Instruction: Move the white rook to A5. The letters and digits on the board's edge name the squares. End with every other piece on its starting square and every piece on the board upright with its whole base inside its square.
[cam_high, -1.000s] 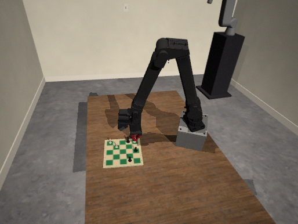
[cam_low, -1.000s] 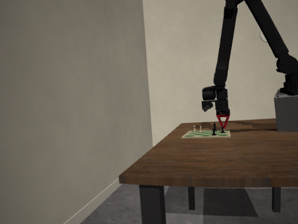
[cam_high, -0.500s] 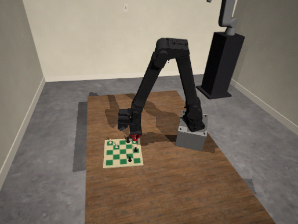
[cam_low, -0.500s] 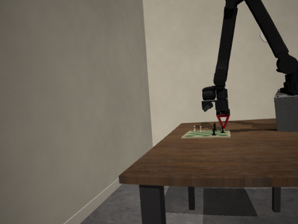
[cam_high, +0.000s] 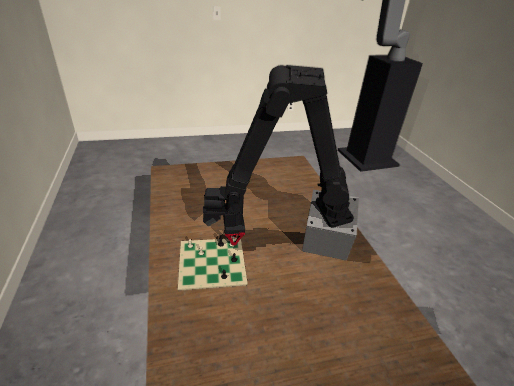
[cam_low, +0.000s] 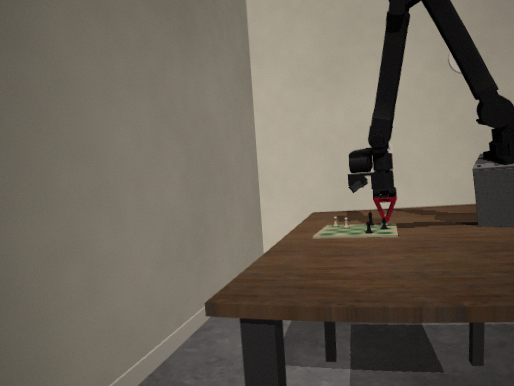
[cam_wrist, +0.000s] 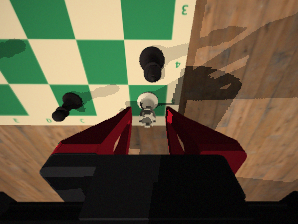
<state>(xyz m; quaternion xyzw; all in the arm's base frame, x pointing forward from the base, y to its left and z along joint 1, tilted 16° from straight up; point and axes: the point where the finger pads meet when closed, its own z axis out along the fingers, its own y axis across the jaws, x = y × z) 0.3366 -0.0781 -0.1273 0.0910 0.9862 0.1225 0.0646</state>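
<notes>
Right now the white rook is 1 cm below my hand and 1 cm ahead of it. From my hand the other things lie so: chessboard: 9 cm ahead, 6 cm to the left, 2 cm below.
</notes>
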